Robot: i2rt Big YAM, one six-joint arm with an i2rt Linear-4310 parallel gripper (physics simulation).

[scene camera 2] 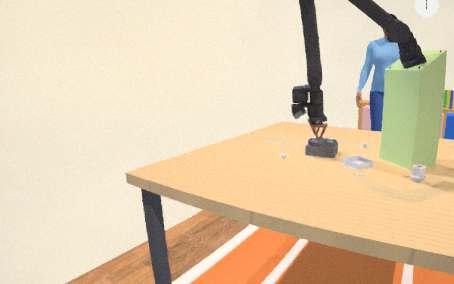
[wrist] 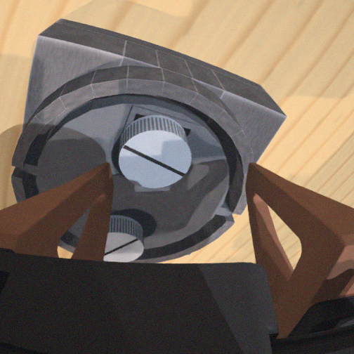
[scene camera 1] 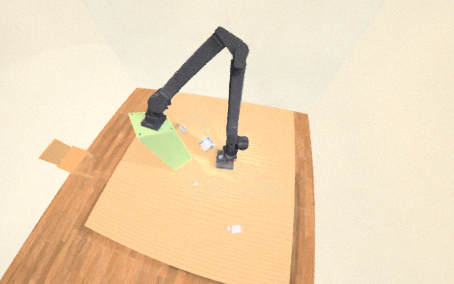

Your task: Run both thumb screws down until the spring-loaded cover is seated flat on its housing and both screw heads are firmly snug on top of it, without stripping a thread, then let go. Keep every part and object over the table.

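Places are measured from the arm's base along level axes (x left, y back, z up), in millimetres.
Pixels of known places: gripper, fingertip midpoint: [scene camera 2: 317,137] [scene camera 1: 229,159]; arm's base, origin of the base link: [scene camera 2: 412,61] [scene camera 1: 154,121].
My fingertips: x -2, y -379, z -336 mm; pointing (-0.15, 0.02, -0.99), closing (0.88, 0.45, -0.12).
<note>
Ahead of a thing's pixels: the offset from my fingertips to its top centre.
The dark grey housing @[dy +26, dx +12, dz -5 mm] [wrist: 75,65] [scene camera 2: 321,151] [scene camera 1: 225,166] stands on the table. Its round grey cover [wrist: 200,190] lies inside the raised ring; whether it is flat cannot be told. One thumb screw [wrist: 155,159], with a knurled side and slotted silver head, stands at the upper middle of the cover in the wrist view. The second thumb screw [wrist: 124,245] is lower left, partly hidden by a finger and the gripper body. My gripper [wrist: 179,174] [scene camera 2: 318,137] is open, its brown fingertips wide apart over the cover, with the first screw slightly above and left of the midpoint between them.
A light green block [scene camera 1: 167,147] [scene camera 2: 397,115] carries the arm's base. A shallow clear tray @[dy +194, dx +119, dz -41 mm] [scene camera 1: 206,144] [scene camera 2: 357,162] lies beside the housing. A small whitish cup-like part @[dy +415, dx +217, dz -12 mm] [scene camera 1: 183,128] [scene camera 2: 418,173] stands near the block. A white square piece @[dy -112, dx -405, dz -58 mm] [scene camera 1: 236,229] lies farther off.
</note>
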